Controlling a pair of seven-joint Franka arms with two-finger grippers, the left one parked.
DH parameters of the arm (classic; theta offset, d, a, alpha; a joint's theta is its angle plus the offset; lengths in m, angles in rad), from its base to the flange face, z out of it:
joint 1: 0 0.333 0 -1.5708
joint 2: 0 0 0 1.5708
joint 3: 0 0.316 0.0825 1.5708
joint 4: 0 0 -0.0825 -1.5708
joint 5: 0 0.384 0 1.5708
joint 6: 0 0 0.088 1.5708
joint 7: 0 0.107 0 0
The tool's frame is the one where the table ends.
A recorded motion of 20 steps. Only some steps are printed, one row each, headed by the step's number.
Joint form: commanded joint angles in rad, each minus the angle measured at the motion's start. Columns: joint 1, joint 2, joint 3, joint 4, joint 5, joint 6, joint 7.
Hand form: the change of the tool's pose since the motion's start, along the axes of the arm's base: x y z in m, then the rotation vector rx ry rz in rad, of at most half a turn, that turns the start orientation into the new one. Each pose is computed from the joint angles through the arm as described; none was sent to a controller.
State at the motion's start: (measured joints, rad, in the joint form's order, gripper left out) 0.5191 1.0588 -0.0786 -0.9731 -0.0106 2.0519 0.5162
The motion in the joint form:
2: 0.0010 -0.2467 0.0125 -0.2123 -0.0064 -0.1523 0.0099
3: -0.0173 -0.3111 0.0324 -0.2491 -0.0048 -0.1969 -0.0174
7: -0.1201 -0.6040 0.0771 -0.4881 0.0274 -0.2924 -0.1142
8: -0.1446 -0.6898 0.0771 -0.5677 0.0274 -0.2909 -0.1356
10: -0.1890 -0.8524 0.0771 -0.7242 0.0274 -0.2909 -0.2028
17: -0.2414 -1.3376 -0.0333 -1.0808 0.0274 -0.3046 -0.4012
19: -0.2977 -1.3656 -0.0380 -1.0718 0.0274 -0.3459 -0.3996
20: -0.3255 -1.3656 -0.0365 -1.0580 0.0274 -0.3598 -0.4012
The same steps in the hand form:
2: -0.0358 -0.0175 0.0775 -0.0419 0.1103 -0.0218
3: -0.0437 -0.0253 0.1044 -0.0335 0.1363 -0.0023
7: -0.0823 -0.0942 0.1939 0.0142 0.2064 0.0156
8: -0.0954 -0.1170 0.2142 0.0206 0.2001 0.0128
10: -0.1274 -0.1586 0.2444 0.0302 0.1970 0.0360
17: -0.2371 -0.2815 0.3371 0.1000 0.0926 0.0826
19: -0.2432 -0.3119 0.3508 0.1067 0.0946 0.0219
20: -0.2425 -0.3241 0.3562 0.1075 0.0932 -0.0026

